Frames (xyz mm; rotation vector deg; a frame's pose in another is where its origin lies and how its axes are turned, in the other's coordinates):
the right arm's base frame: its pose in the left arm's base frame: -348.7 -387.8 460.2 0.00 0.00 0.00
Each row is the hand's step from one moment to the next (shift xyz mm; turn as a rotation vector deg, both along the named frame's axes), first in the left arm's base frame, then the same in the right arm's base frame.
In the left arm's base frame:
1: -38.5 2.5 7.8 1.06 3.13 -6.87
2: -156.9 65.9 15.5 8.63 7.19 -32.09
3: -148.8 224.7 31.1 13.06 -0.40 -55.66
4: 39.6 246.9 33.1 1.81 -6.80 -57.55
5: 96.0 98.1 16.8 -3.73 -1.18 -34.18
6: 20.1 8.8 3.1 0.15 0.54 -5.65
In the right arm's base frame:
1: -38.5 2.5 7.8 1.06 3.13 -6.87
2: -156.9 65.9 15.5 8.63 7.19 -32.09
3: -148.8 224.7 31.1 13.06 -0.40 -55.66
4: 39.6 246.9 33.1 1.81 -6.80 -57.55
5: 96.0 98.1 16.8 -3.73 -1.18 -34.18
6: 20.1 8.8 3.1 0.15 0.54 -5.65

